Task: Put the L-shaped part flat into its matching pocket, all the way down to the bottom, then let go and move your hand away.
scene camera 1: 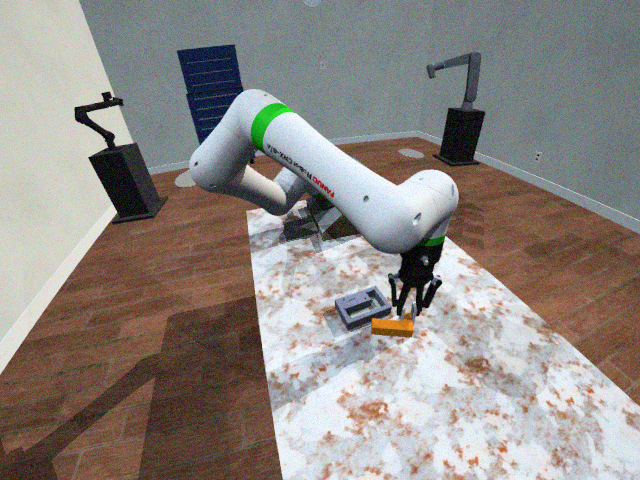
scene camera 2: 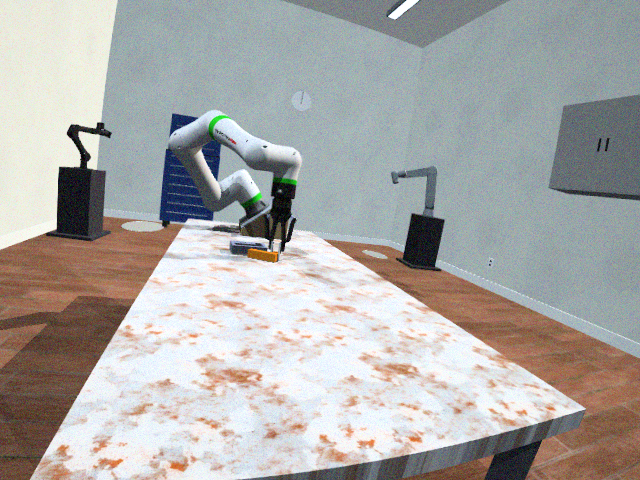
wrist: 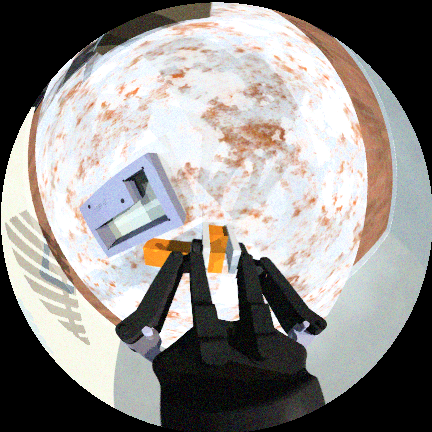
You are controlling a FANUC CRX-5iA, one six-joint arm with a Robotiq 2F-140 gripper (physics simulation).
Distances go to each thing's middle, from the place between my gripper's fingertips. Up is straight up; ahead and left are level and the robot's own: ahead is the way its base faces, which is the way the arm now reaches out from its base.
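Orange L-shaped part (scene camera 1: pixel 404 328): 20 mm ahead of my hand, 50 mm to the right of it, 20 mm above it. Grey pocket block (wrist: pixel 137 203): 70 mm behind my hand, 110 mm to the right of it, 20 mm above it.
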